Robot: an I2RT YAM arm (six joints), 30 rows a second.
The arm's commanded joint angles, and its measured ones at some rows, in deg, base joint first. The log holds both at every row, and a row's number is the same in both.
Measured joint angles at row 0:
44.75, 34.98, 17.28, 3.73, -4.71, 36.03
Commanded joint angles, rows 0 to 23:
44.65, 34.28, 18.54, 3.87, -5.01, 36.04
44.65, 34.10, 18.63, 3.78, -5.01, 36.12
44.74, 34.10, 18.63, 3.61, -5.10, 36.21
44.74, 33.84, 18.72, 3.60, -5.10, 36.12
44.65, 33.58, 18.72, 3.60, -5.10, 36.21
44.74, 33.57, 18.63, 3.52, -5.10, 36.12
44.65, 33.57, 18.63, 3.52, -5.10, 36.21
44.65, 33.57, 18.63, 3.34, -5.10, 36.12
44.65, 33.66, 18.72, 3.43, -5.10, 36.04
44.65, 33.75, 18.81, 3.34, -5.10, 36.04
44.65, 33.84, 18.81, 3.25, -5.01, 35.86
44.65, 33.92, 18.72, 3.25, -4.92, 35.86
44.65, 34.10, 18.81, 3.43, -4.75, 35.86
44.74, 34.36, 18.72, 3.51, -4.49, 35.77
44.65, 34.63, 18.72, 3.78, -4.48, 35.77
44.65, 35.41, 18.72, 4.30, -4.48, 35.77
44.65, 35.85, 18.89, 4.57, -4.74, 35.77
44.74, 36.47, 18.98, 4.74, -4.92, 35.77
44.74, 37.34, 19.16, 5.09, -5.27, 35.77
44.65, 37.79, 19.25, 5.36, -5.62, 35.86
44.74, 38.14, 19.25, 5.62, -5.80, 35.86
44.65, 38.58, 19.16, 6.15, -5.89, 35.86
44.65, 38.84, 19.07, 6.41, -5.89, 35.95
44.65, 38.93, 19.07, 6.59, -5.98, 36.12
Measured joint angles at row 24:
44.75, 38.35, 17.28, 2.98, -4.99, 36.03
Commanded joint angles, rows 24 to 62:
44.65, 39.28, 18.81, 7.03, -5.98, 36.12
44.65, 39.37, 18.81, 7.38, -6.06, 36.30
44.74, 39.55, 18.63, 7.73, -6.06, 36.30
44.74, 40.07, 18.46, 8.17, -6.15, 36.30
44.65, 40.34, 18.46, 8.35, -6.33, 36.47
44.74, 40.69, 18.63, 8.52, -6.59, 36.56
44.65, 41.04, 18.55, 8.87, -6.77, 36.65
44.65, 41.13, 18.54, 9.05, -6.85, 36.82
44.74, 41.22, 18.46, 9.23, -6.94, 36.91
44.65, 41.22, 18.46, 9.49, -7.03, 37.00
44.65, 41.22, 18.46, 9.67, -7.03, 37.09
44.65, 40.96, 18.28, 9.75, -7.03, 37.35
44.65, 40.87, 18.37, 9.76, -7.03, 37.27
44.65, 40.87, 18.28, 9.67, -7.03, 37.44
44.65, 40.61, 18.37, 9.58, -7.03, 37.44
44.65, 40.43, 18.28, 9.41, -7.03, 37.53
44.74, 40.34, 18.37, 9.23, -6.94, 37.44
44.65, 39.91, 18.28, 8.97, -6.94, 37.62
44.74, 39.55, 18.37, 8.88, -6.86, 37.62
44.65, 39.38, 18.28, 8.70, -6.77, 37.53
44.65, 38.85, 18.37, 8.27, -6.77, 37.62
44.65, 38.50, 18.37, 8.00, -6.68, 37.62
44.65, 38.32, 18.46, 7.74, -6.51, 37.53
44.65, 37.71, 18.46, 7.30, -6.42, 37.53
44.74, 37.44, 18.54, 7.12, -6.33, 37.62
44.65, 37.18, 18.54, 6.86, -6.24, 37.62
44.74, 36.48, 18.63, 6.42, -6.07, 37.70
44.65, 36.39, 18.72, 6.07, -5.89, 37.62
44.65, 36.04, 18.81, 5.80, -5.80, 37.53
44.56, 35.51, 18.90, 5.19, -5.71, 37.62
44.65, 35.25, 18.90, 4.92, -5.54, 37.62
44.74, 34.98, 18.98, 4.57, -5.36, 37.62
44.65, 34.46, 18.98, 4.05, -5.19, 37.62
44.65, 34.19, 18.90, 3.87, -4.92, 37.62
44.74, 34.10, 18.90, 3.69, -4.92, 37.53
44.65, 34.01, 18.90, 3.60, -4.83, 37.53
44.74, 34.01, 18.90, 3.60, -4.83, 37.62
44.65, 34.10, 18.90, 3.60, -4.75, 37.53
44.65, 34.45, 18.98, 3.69, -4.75, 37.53
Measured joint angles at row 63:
44.75, 34.50, 17.28, 3.73, -5.65, 37.30
